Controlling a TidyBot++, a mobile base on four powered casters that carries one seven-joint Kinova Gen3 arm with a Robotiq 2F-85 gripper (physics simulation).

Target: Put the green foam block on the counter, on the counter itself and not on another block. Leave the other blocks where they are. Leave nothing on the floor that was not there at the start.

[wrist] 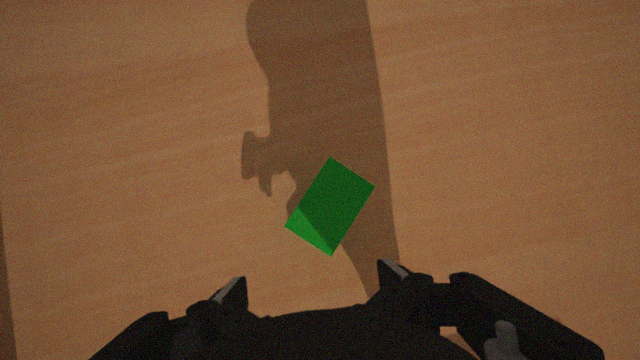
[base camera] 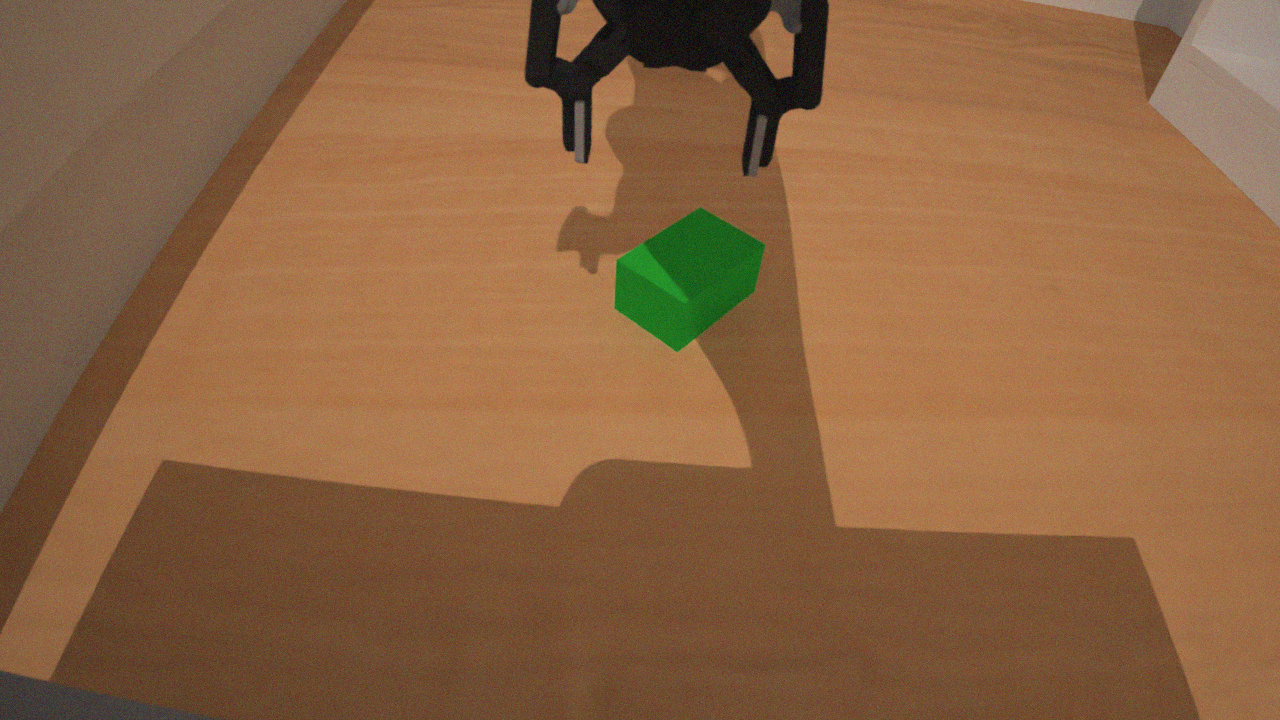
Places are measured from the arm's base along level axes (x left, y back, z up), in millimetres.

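Where they show: gripper, between the fingertips: (wrist: 313, 282) (base camera: 666, 161).
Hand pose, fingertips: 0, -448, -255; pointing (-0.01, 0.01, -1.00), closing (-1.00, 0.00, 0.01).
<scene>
After its pixels a point has its place, as x, y, z.
The green foam block (base camera: 689, 277) {-24, -464, -352} (wrist: 330, 206) {-26, -491, -352} lies on the wooden floor, turned at an angle to the gripper, partly in the arm's shadow. My gripper (base camera: 669, 165) {0, -448, -255} (wrist: 313, 282) {0, -448, -255} is open and empty, pointing down above the floor. In the base camera view its fingertips show beyond the block. In the wrist view the block shows ahead of the fingertips, a little right of the middle between them. The block is not between the fingers. The counter's top does not show in either view.
A beige cabinet side (base camera: 116, 134) {408, -517, -294} runs along the left in the base camera view. A white unit (base camera: 1226, 98) {-701, -886, -324} stands at the upper right. A dark edge (base camera: 71, 698) shows at the lower left. Shadows of the robot fall across the wooden floor (base camera: 358, 376) {188, -392, -397} (wrist: 125, 200) {220, -524, -397}.
</scene>
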